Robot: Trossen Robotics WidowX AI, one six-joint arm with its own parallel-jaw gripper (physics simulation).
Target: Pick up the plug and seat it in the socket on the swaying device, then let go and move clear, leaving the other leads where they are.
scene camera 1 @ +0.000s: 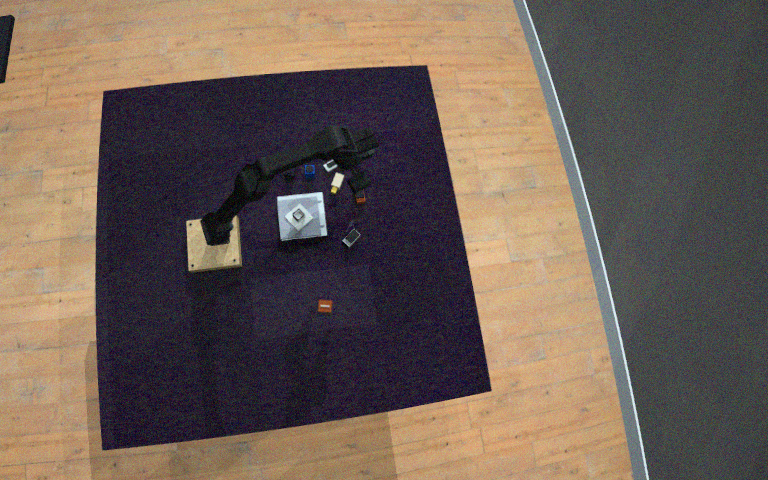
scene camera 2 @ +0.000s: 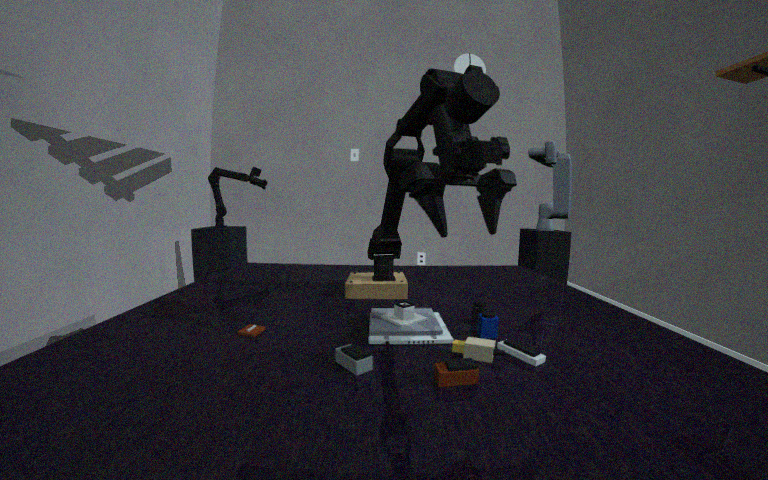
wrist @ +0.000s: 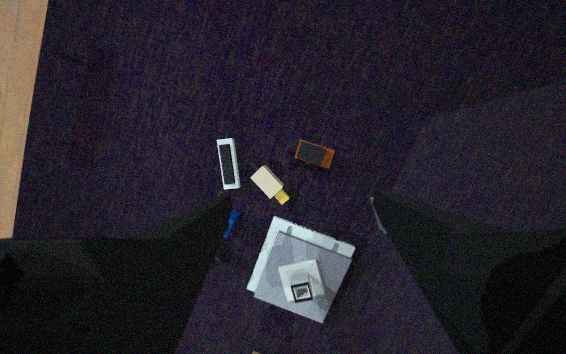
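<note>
The plug, a beige block [scene camera 1: 337, 180] [scene camera 2: 479, 349] [wrist: 267, 181] with a yellow tip, lies on the dark mat. In the wrist view its tip points down and right, toward the device. The device is a flat grey plate [scene camera 1: 286, 226] [scene camera 2: 385, 325] [wrist: 274, 267] over a white base. On it stands a small white socket block [scene camera 2: 403, 311] [wrist: 300, 278] with a black-rimmed square opening facing up. My gripper [scene camera 2: 468, 234] [wrist: 301, 198] is open and empty, high above the mat. In the wrist view the plug shows between and beyond the fingertips, apart from them.
A white block [scene camera 1: 326, 166] [scene camera 2: 531, 357] [wrist: 236, 185], a blue block [scene camera 1: 309, 169] [scene camera 2: 488, 326] [wrist: 233, 221] and an orange block [scene camera 1: 360, 199] [scene camera 2: 456, 376] [wrist: 328, 159] lie near the plug. A grey block [scene camera 1: 351, 237] [scene camera 2: 362, 364] and a flat orange piece [scene camera 1: 324, 309] [scene camera 2: 249, 332] lie farther off.
</note>
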